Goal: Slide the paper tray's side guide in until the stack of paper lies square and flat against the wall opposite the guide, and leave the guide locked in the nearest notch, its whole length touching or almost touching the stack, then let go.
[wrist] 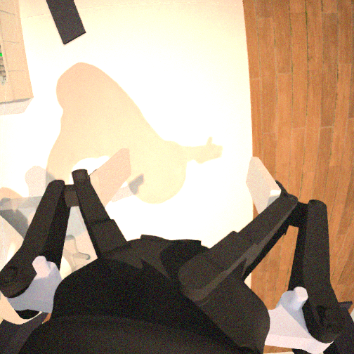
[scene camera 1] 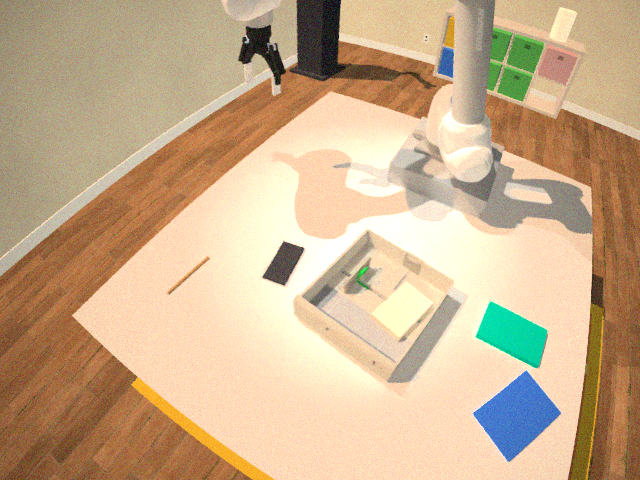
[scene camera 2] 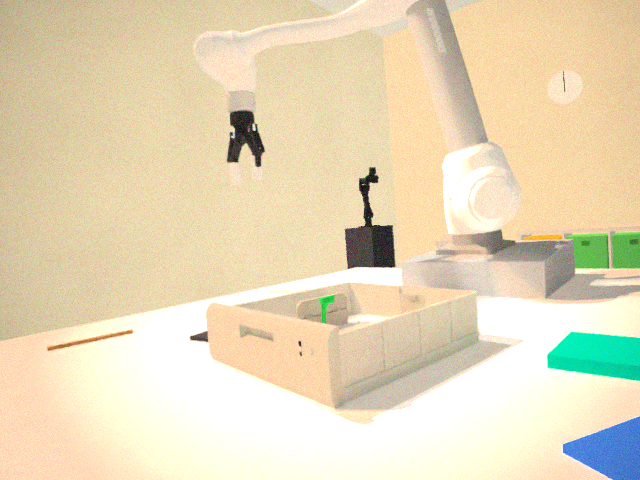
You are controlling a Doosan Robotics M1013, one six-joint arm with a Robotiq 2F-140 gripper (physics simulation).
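Places are measured from the arm's base along level axes (x ahead, y left, z up), in metres.
Where they show: gripper, between the fingertips: [scene camera 1: 262,87] [scene camera 2: 246,181]; arm's base, origin of its link: [scene camera 2: 475,249].
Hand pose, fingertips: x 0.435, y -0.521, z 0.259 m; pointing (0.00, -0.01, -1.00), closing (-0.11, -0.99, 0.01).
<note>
Each offset is from my fingertips to the top centre of the thing. "pt": to the spot under its first point.
The beige paper tray @[0.282 m ahead, 0.628 m left, 0.264 m down] [scene camera 1: 343,336] [scene camera 2: 279,364] [wrist: 15,75] stands on the white table. A pale yellow paper stack @[0.264 m ahead, 0.702 m left, 0.321 m down] [scene camera 1: 403,310] lies inside it, toward the right wall in scene camera 1, and looks slightly turned to the walls. The side guide @[0.245 m ahead, 0.552 m left, 0.279 m down] [scene camera 2: 309,308] is a small upright beige plate with a green lever @[pt 0.225 m ahead, 0.554 m left, 0.341 m down] [scene camera 1: 363,277] [scene camera 2: 326,304]. It stands toward the tray's left side, with a gap between it and the stack. The low tray walls hide most of the stack in scene camera 2. My gripper [scene camera 1: 262,84] [scene camera 2: 246,176] [wrist: 187,165] is open and empty, high up and well away from the tray.
A black slab @[0.311 m ahead, 0.325 m left, 0.352 m down] [scene camera 1: 283,262] [scene camera 2: 200,336] [wrist: 67,21] lies left of the tray, and a thin wooden stick @[0.524 m ahead, 0.119 m left, 0.353 m down] [scene camera 1: 188,275] [scene camera 2: 90,339] farther left. A green block @[0.138 m ahead, 1.018 m left, 0.342 m down] [scene camera 1: 511,333] [scene camera 2: 597,356] and a blue sheet @[0.351 m ahead, 1.112 m left, 0.352 m down] [scene camera 1: 516,415] [scene camera 2: 612,446] lie right of it. The arm's base block [scene camera 1: 439,180] [scene camera 2: 475,273] stands behind.
</note>
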